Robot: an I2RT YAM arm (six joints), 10 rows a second.
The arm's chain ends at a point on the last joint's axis. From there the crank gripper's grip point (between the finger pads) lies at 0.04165 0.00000 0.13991 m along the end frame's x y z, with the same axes.
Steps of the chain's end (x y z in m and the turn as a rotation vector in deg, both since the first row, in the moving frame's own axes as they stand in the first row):
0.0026, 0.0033, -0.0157, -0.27, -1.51, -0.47
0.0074, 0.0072, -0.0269, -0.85, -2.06, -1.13
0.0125, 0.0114, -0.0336, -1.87, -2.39, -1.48
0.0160, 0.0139, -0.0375, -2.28, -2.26, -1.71
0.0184, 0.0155, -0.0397, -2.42, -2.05, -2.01
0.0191, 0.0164, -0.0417, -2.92, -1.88, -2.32
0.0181, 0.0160, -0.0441, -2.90, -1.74, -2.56
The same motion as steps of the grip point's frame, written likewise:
-0.0011, 0.0036, -0.0147, -0.27, -1.51, -0.47
0.0024, 0.0085, -0.0255, -0.85, -2.06, -1.13
0.0067, 0.0150, -0.0320, -1.87, -2.39, -1.48
0.0105, 0.0183, -0.0361, -2.28, -2.26, -1.71
0.0134, 0.0201, -0.0384, -2.42, -2.05, -2.01
0.0146, 0.0220, -0.0405, -2.92, -1.88, -2.32
0.0140, 0.0213, -0.0430, -2.90, -1.74, -2.56

